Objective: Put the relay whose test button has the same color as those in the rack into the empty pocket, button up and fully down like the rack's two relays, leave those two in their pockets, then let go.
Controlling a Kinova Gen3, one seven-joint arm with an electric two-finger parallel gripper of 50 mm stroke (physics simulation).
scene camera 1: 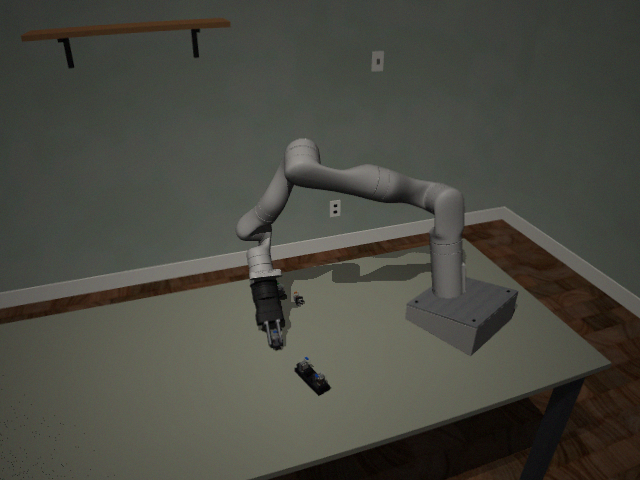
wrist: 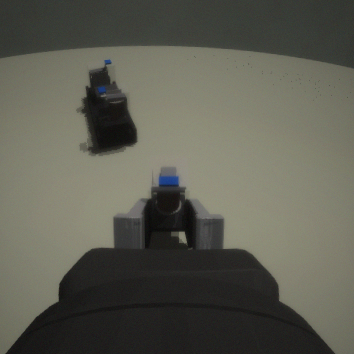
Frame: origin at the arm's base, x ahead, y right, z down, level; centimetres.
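Seen in the pictures: gripper, fingertip midpoint: (scene camera 1: 275, 344) (wrist: 167, 215); arm's base, origin of the base link: (scene camera 1: 448, 291).
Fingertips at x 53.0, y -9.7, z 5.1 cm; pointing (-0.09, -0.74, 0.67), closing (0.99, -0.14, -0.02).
Note:
Offsets run from my fingertips to a thing's top centre. Level surfaces: height alone.
My gripper (scene camera 1: 276, 344) (wrist: 167, 215) is shut on a relay with a blue test button @[dy -0.1, dx -0.1, dz -3.9 cm] (scene camera 1: 275, 332) (wrist: 168, 193), held above the table with the button visible between the fingers. The black rack @[dy -13.2, dx -8.2, dz -0.5 cm] (scene camera 1: 322, 390) (wrist: 118, 133) lies apart from the gripper, nearer the front in the scene view and at upper left in the wrist view. It bears two relays with blue buttons, one (scene camera 1: 303, 365) (wrist: 99, 76) near one end and the other (scene camera 1: 320, 380) (wrist: 116, 100) towards the opposite end. A dark gap shows between them in the scene view; its inside is too small to make out.
A relay with an orange button @[dy +20.6, dx -8.6, dz -0.9 cm] (scene camera 1: 299, 299) lies on the table @[dz +1.8 cm] (scene camera 1: 155, 372) (wrist: 270, 165) behind and right of the gripper. A small dark thing @[dy +24.6, dx -3.2, dz -2.6 cm] (scene camera 1: 281, 291) is partly hidden behind the gripper. The arm's grey base block (scene camera 1: 444, 325) stands at the right.

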